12 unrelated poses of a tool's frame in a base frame.
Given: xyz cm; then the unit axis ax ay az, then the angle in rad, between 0 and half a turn.
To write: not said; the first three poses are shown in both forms.
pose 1, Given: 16.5 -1.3 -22.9 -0.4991 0.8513 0.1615 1.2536
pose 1, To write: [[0.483 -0.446 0.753 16.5], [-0.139 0.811 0.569 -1.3], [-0.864 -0.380 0.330 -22.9], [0 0 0 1]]
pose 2, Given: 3.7 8.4 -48.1 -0.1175 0.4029 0.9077 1.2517
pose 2, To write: [[0.323 -0.894 0.309 3.7], [0.829 0.425 0.363 8.4], [-0.456 0.139 0.879 -48.1], [0 0 0 1]]
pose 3, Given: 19.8 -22.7 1.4 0.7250 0.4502 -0.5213 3.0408
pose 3, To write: [[0.054 0.704 -0.709 19.8], [0.599 -0.591 -0.541 -22.7], [-0.799 -0.395 -0.453 1.4], [0 0 0 1]]
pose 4, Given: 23.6 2.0 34.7 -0.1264 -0.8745 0.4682 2.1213
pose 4, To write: [[-0.499 -0.231 -0.835 23.6], [0.567 0.642 -0.516 2.0], [0.655 -0.731 -0.189 34.7], [0 0 0 1]]
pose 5, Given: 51.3 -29.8 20.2 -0.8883 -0.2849 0.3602 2.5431
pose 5, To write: [[0.615 0.259 -0.745 51.3], [0.665 -0.678 0.313 -29.8], [-0.424 -0.688 -0.589 20.2], [0 0 0 1]]
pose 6, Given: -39.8 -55.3 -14.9 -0.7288 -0.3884 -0.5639 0.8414
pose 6, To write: [[0.844 0.515 -0.152 -39.8], [-0.326 0.717 0.616 -55.3], [0.427 -0.470 0.772 -14.9], [0 0 0 1]]
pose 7, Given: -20.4 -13.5 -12.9 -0.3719 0.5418 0.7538 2.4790
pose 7, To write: [[-0.541 -0.824 -0.168 -20.4], [0.103 -0.263 0.959 -13.5], [-0.835 0.502 0.228 -12.9], [0 0 0 1]]
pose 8, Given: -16.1 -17.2 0.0 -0.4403 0.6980 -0.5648 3.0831
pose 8, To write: [[-0.611 -0.581 0.538 -16.1], [-0.647 -0.025 -0.762 -17.2], [0.456 -0.813 -0.361 0.0], [0 0 0 1]]
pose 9, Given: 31.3 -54.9 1.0 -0.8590 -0.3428 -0.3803 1.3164
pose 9, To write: [[0.804 0.588 -0.087 31.3], [-0.148 0.340 0.929 -54.9], [0.576 -0.734 0.360 1.0], [0 0 0 1]]
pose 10, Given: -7.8 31.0 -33.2 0.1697 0.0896 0.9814 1.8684
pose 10, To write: [[-0.256 -0.919 0.301 -7.8], [0.958 -0.283 -0.049 31.0], [0.130 0.276 0.952 -33.2], [0 0 0 1]]
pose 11, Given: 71.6 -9.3 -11.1 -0.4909 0.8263 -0.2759 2.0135
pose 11, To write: [[-0.084 -0.330 0.940 71.6], [-0.829 0.547 0.118 -9.3], [-0.553 -0.769 -0.320 -11.1], [0 0 0 1]]
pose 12, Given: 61.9 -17.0 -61.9 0.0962 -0.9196 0.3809 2.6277
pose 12, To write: [[-0.854 -0.353 -0.383 61.9], [0.022 0.711 -0.703 -17.0], [0.521 -0.608 -0.599 -61.9], [0 0 0 1]]
